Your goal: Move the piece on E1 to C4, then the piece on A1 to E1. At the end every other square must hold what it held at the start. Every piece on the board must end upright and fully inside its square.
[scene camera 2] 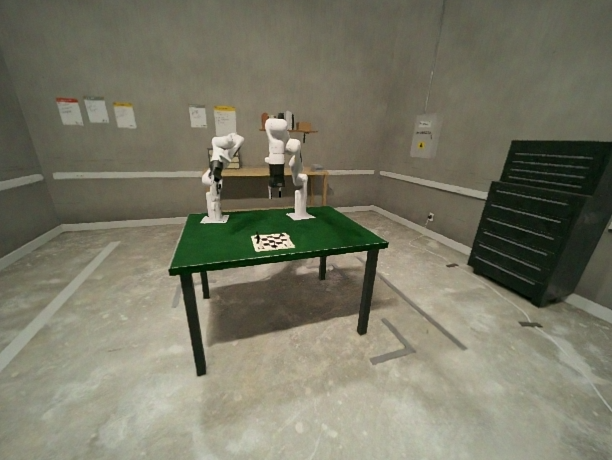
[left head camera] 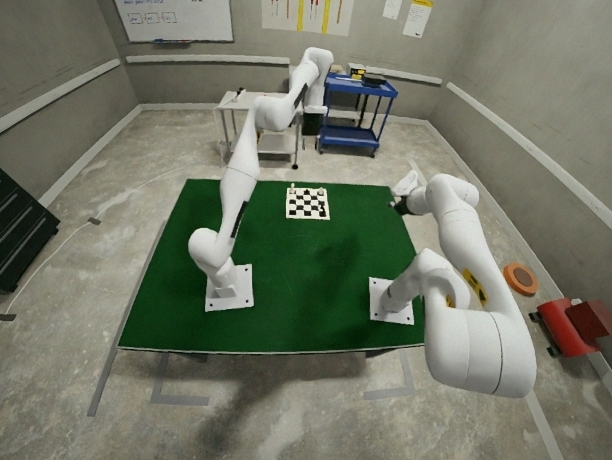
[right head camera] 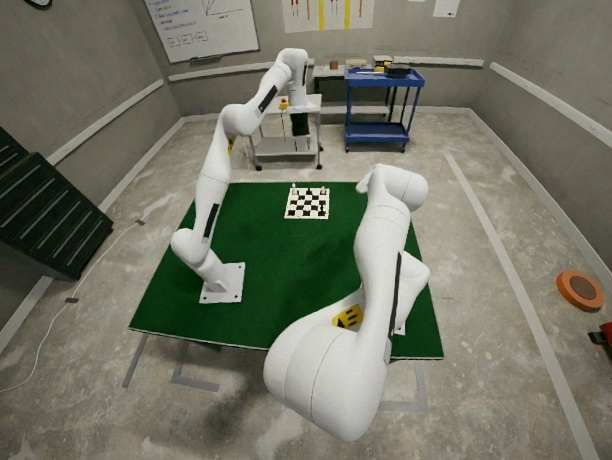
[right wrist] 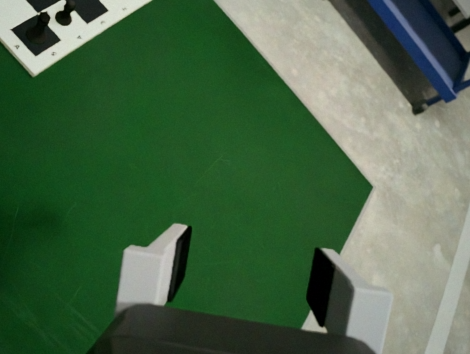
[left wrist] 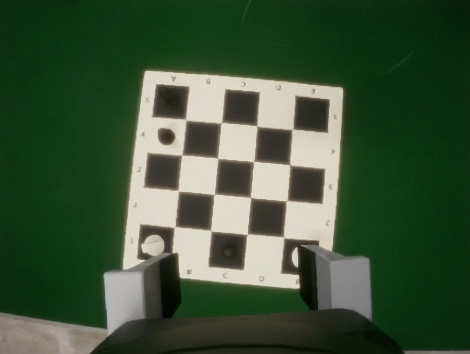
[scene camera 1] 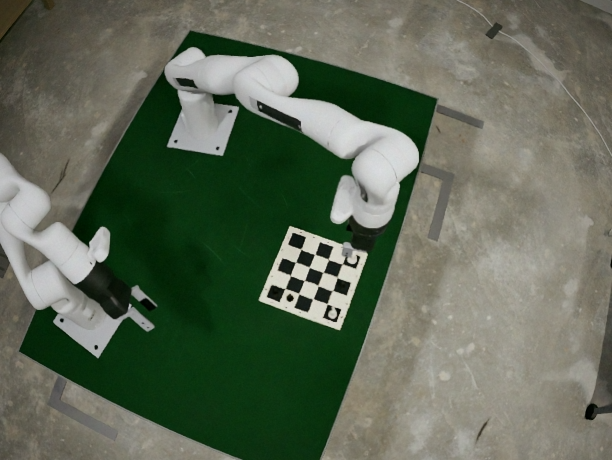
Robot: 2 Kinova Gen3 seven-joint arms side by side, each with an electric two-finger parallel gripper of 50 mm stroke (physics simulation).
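Seen in the pictures: left gripper, fingertip midpoint: (scene camera 2: 275, 197) (left head camera: 309, 149) (right head camera: 302, 149) (left wrist: 239, 275) (scene camera 1: 348, 242); right gripper, fingertip midpoint: (scene camera 2: 215, 187) (left head camera: 394, 201) (right wrist: 249, 263) (scene camera 1: 152, 318); left arm's base, link origin: (scene camera 2: 300, 215) (left head camera: 229, 286) (right head camera: 222, 282) (scene camera 1: 203, 126); right arm's base, link origin: (scene camera 2: 215, 219) (left head camera: 391, 300) (scene camera 1: 91, 314).
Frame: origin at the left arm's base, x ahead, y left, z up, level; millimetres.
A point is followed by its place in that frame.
Observation:
The white piece on E1 (left wrist: 295, 257) @(x 505, y -329, z 13 mm) (scene camera 1: 352, 259) @(x 507, y -326, z 23 mm) (left head camera: 292, 189) @(x 503, y -320, z 28 mm) is partly hidden by a finger in the left wrist view. The white piece on A1 (left wrist: 152, 245) @(x 483, y -470, z 42 mm) (scene camera 1: 332, 313) @(x 484, y -480, z 34 mm) (left head camera: 321, 191) @(x 479, y -476, z 23 mm) stands at the opposite corner of the same row. Square C4 (left wrist: 238, 141) @(x 381, y -381, z 6 mm) is bare and light. The chessboard (left wrist: 336, 135) @(x 380, y -276, z 6 mm) (scene camera 1: 265, 298) @(x 310, y -471, z 6 mm) lies flat on the table. My left gripper (left wrist: 239, 275) @(x 483, y -385, z 283 mm) (scene camera 2: 275, 194) @(x 483, y -385, z 283 mm) is open, pointing down, high above the board's row 1 side. My right gripper (right wrist: 249, 263) @(x 123, y -639, z 290 mm) (scene camera 1: 150, 316) @(x 123, y -639, z 290 mm) is open, empty and well away from the board.
Dark pieces stand on C1 (left wrist: 229, 251) @(x 493, y -396, z 37 mm), A4 (left wrist: 166, 136) @(x 375, y -454, z 28 mm) and A5 (left wrist: 170, 98) @(x 334, y -449, z 25 mm). The green table (scene camera 1: 225, 375) @(x 256, y -692, z 0 mm) has its edge close beyond row 1. A grey cart and a blue cart (left head camera: 350, 135) stand on the floor beyond the table.

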